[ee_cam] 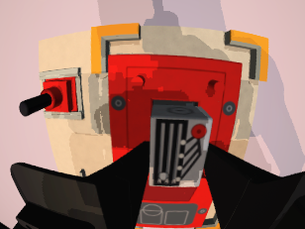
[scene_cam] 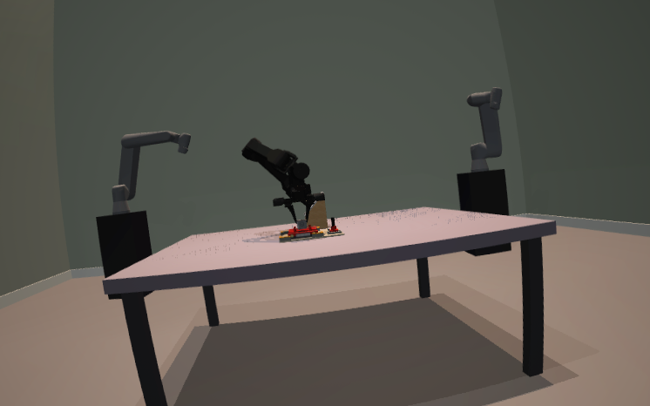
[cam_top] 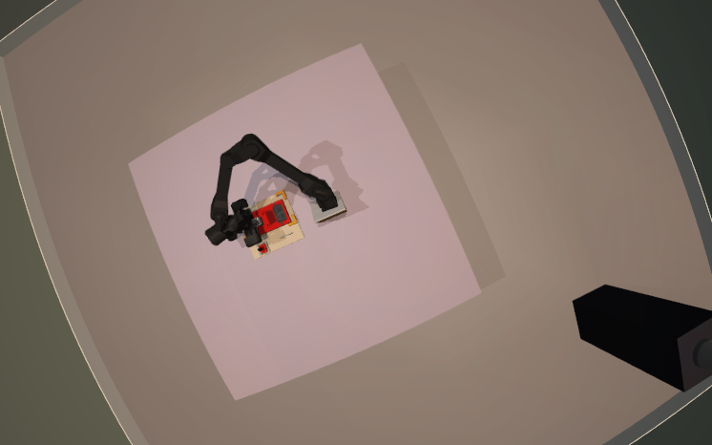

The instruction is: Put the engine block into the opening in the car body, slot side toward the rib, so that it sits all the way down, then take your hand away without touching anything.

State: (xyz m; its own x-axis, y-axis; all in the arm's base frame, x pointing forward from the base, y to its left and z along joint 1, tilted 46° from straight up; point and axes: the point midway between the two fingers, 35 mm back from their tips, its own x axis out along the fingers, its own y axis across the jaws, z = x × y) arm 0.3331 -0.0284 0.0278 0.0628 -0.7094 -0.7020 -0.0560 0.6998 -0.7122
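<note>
The base plate lies 4 cm below my gripper tip, 3 cm behind it and 1 cm to the left of it. The rest, counted from my gripper tip: engine block (1 cm below).
</note>
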